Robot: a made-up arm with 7 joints.
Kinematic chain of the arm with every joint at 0, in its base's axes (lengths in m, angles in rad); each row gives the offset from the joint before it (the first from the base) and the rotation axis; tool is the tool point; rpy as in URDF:
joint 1: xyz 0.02 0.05 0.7 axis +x
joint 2: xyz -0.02 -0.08 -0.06 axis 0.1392 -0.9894 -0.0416
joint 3: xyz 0.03 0.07 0 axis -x
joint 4: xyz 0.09 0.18 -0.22 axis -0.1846 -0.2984 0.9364
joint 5: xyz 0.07 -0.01 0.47 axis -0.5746 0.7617 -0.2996
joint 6: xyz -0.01 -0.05 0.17 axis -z
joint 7: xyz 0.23 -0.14 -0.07 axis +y
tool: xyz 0 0.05 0.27 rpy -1.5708 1.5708 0
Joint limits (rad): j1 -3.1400..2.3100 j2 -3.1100..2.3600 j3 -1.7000..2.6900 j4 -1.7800..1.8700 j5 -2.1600..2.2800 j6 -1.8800..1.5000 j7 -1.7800..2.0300
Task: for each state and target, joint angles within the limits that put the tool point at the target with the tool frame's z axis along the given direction. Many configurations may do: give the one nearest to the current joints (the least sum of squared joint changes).
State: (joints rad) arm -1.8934 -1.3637 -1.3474 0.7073 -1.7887 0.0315 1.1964
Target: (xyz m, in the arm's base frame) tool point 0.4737 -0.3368 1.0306 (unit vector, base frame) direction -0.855 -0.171 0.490
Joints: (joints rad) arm -1.1974 -0.7044 -1.5333 1.0001 -2.1600 0.6190 0.5918
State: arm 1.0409 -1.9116 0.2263 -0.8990 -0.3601 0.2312 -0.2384
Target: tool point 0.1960 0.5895 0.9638 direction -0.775 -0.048 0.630
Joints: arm 1.3593 -2.0481 0.9485 -0.6323 -0.4891 -0.3724 -0.4190
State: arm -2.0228 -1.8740 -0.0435 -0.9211 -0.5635 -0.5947 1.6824
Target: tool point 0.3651 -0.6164 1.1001 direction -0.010 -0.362 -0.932
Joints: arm -2.0618 -1.8113 -0.0480 -0.7122 -0.6672 -0.7490 1.5447
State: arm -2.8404 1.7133 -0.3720 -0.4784 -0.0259 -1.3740 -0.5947
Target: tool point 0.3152 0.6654 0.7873 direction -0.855 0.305 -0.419
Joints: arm -2.5422 0.7831 -1.1638 -0.9537 0.0651 -1.2068 -0.0798
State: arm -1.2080 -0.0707 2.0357 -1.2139 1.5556 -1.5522 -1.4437
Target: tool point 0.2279 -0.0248 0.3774 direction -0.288 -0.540 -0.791
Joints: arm -0.9734 -0.6233 2.1672 -0.8763 1.4482 -1.7507 -1.5128
